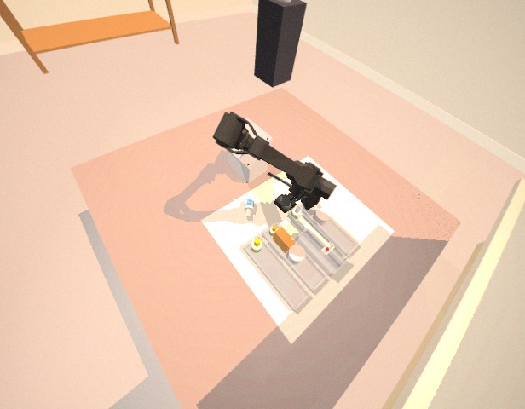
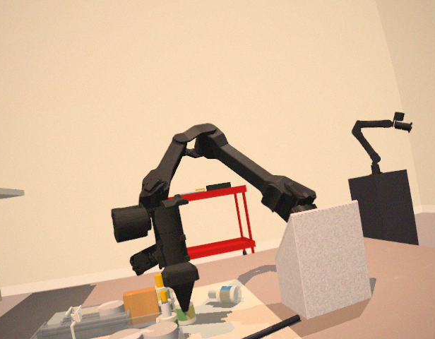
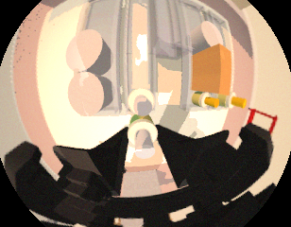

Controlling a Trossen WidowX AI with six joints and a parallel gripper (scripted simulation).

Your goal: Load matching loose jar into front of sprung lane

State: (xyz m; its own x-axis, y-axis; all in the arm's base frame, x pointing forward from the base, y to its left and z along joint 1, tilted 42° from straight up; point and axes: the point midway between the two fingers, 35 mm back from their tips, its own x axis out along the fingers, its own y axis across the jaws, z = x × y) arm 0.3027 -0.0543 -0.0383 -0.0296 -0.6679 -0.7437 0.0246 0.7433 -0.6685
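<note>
Now: gripper tip 8 cm short of the box, 13 cm to the left of it and 2 cm above it. The rest, counted from my gripper tip: black rod (14 cm behind, 9 cm to the left, 5 cm below); red mark (22 cm ahead, 5 cm to the right, 2 cm above).
</note>
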